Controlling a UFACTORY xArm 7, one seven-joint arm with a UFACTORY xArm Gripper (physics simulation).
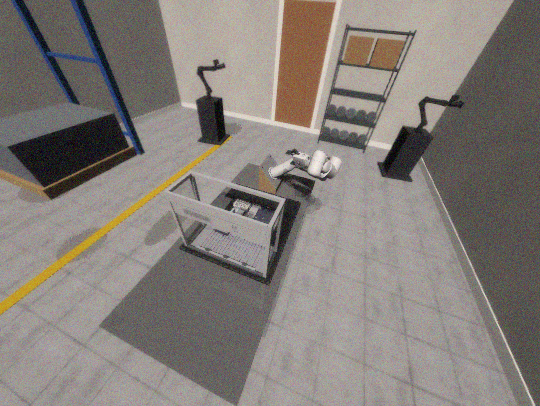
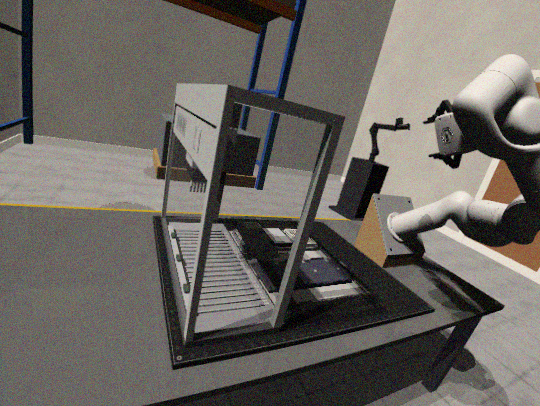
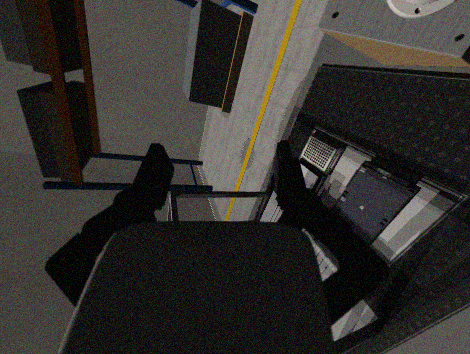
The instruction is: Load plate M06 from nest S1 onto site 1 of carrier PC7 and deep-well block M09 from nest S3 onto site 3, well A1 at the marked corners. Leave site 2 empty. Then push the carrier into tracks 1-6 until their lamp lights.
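Seen in the pictures: gripper, fingertip midpoint: (image 1: 288,157) (image 2: 430,138) (image 3: 221,154); arm's base, link origin: (image 1: 272,173) (image 2: 397,227).
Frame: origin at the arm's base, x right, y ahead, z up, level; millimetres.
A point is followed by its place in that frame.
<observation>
My gripper (image 1: 292,152) @(y 308, x -151, z 360 mm) (image 2: 430,139) @(y 308, x -151, z 360 mm) (image 3: 221,154) @(y 308, x -151, z 360 mm) is open and empty, raised high near the robot's base and away from the labware. A white gridded plate (image 2: 291,232) (image 3: 319,153) lies at one end of the labware area behind the framed machine. A dark blue flat piece (image 2: 325,271) @(y 420, x -43, z -124 mm) (image 3: 376,199) @(y 416, x -50, z -123 mm) lies in the same area, with pale surfaces on both sides. The grooved track deck (image 1: 232,245) (image 2: 225,265) lies inside the machine. Labels, the A1 corners and the lamp's state are too small or dark to read. I cannot tell the carrier or the deep-well block apart.
The machine's upright frame (image 1: 215,212) @(y 888, x 108, z 321 mm) (image 2: 210,200) @(y 921, x -176, z 175 mm) encloses the track deck. A black perforated board (image 2: 390,295) @(y 267, x -203, z -134 mm) (image 3: 400,100) @(y 177, x 20, z -134 mm) lies under the equipment. The wedge-shaped arm mount (image 1: 266,181) @(y 98, x 35, z -30 mm) (image 2: 370,235) @(y 97, x 45, z -57 mm) stands behind it. Black pedestals (image 1: 212,120) (image 2: 362,185) stand farther off.
</observation>
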